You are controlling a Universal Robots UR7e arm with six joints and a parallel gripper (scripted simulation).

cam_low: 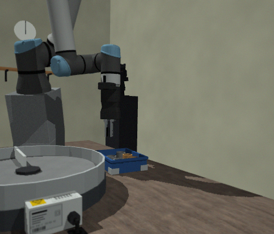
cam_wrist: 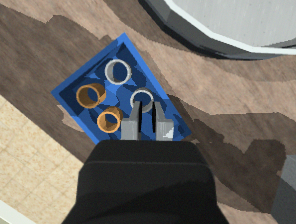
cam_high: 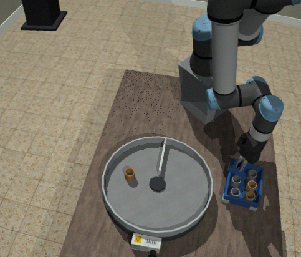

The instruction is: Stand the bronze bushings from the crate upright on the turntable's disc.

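Right now my hand is 1 cm short of the blue crate, 4 cm to the right of it and 11 cm above it. Round my hand: grey turntable disc (7 cm ahead, 31 cm to the right, 8 cm below).
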